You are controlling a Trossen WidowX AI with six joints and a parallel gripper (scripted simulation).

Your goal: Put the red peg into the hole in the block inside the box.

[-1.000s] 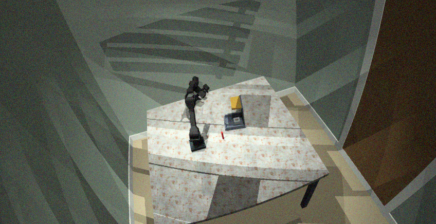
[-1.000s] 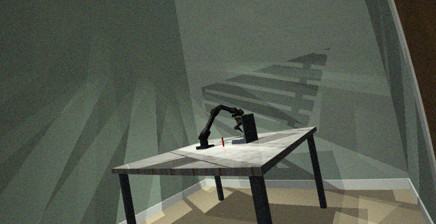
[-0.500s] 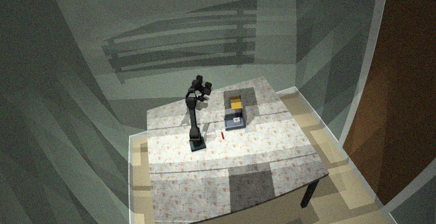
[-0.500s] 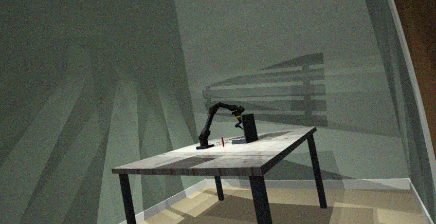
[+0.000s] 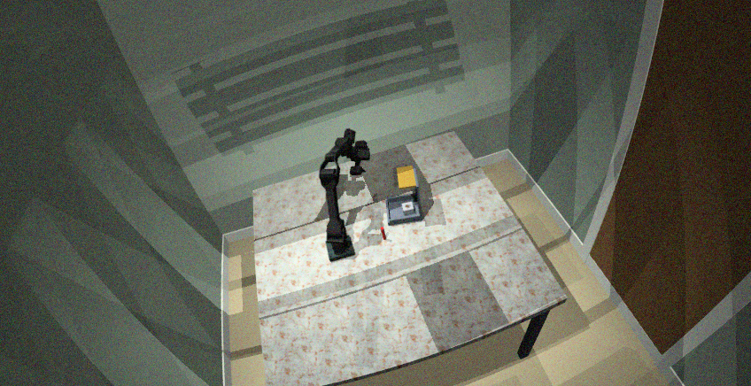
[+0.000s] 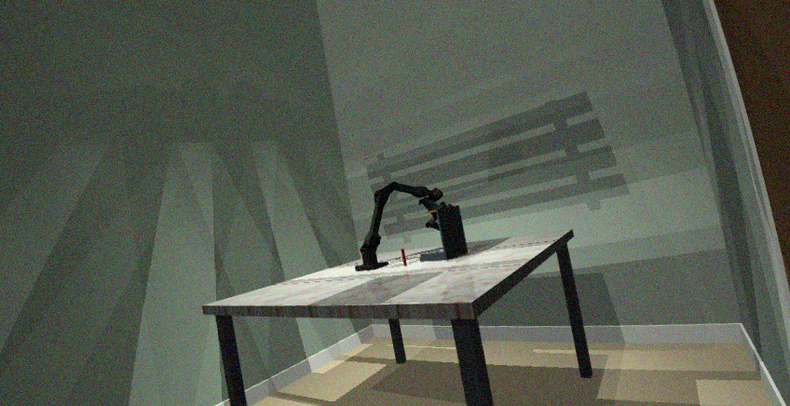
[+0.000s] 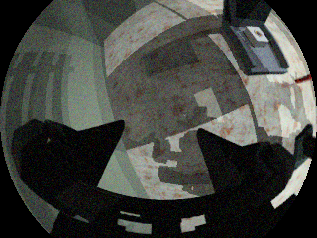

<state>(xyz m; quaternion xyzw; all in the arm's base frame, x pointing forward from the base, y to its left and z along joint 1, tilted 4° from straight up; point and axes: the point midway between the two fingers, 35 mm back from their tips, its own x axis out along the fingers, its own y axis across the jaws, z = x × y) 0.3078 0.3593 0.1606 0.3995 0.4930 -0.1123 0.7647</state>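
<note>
Now: the red peg 420 mm to the right of my gripper tip, 120 mm behind it and 80 mm below it. The rest, counted from my gripper tip: dark back wall: 340 mm to the right, 120 mm ahead; yellow roof: 330 mm to the right, 110 mm above, 80 mm ahead; grey floor plate: 310 mm to the right, 120 mm below, 40 mm ahead.
</note>
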